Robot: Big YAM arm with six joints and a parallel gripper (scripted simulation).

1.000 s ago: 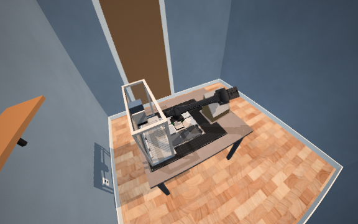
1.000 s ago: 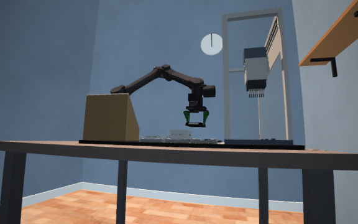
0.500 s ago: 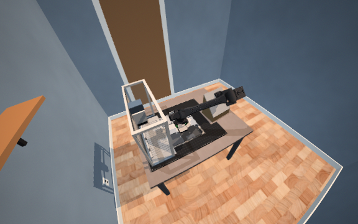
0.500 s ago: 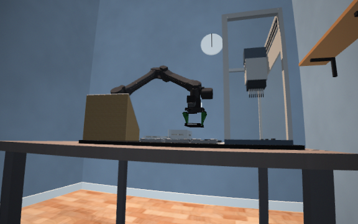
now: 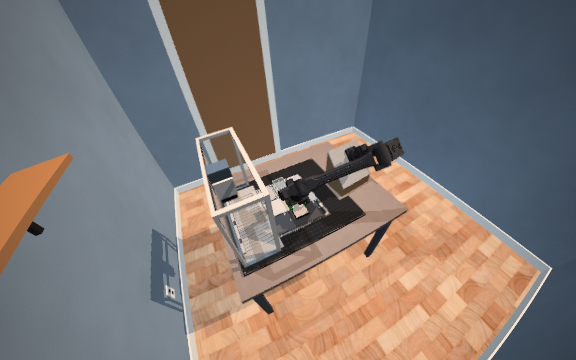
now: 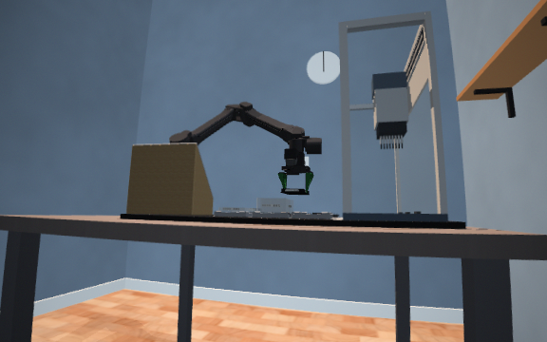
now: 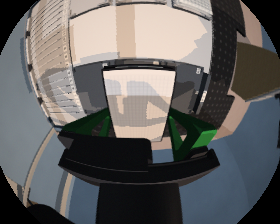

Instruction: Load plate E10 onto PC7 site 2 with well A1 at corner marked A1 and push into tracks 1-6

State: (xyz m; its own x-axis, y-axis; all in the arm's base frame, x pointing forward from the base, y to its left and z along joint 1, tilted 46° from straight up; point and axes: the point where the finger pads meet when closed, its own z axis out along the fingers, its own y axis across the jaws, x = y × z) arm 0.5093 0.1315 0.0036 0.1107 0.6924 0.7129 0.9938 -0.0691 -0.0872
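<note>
Right now the plate carrier PC7 is 8 cm below my hand. From my hand the other things lie so: flat plate: 25 cm to the right, 14 cm behind, 8 cm below; then deep-well block: 26 cm to the right, 7 cm below, 3 cm behind.
</note>
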